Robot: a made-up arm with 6 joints.
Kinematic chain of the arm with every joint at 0, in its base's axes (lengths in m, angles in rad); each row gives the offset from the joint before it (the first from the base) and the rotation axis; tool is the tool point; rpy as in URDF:
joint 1: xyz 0 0 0.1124 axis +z
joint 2: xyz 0 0 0 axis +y
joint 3: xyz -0.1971 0 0.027 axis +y
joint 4: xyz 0.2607 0 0.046 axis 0.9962 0 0.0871
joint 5: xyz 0 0 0 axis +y
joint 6: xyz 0.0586 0 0.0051 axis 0.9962 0 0.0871
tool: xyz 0 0 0 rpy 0 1.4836 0
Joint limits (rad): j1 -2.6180..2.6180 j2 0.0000..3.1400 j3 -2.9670..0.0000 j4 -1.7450..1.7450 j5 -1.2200..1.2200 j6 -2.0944..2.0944
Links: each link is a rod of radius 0.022 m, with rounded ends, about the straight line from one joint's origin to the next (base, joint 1, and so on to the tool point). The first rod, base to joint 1, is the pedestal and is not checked.
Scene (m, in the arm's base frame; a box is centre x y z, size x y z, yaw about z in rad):
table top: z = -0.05
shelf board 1: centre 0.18 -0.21 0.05 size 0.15 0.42 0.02 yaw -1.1
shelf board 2: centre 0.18 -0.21 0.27 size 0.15 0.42 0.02 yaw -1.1
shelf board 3: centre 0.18 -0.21 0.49 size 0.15 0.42 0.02 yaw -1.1
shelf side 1: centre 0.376 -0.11 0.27 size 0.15 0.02 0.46 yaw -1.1
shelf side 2: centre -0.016 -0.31 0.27 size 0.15 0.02 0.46 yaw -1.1
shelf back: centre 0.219 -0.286 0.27 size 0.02 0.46 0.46 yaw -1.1
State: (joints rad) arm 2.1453 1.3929 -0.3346 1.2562 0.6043 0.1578
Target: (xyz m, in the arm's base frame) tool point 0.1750 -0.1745 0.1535
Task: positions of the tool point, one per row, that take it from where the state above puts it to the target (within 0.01 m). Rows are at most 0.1 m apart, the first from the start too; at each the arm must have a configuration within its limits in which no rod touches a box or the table.
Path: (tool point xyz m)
1: -0.0799 0.1720 0.0671
2: -0.0237 0.1964 0.0742
3: 0.0394 0.2019 0.0821
4: 0.1030 0.1866 0.0905
5: 0.1602 0.1511 0.0997
6: 0.2046 0.0979 0.1094
7: 0.2306 0.0320 0.1197
8: 0.2348 -0.0403 0.1305
9: 0.2159 -0.1116 0.1418
10: 0.1750 -0.1745 0.1535

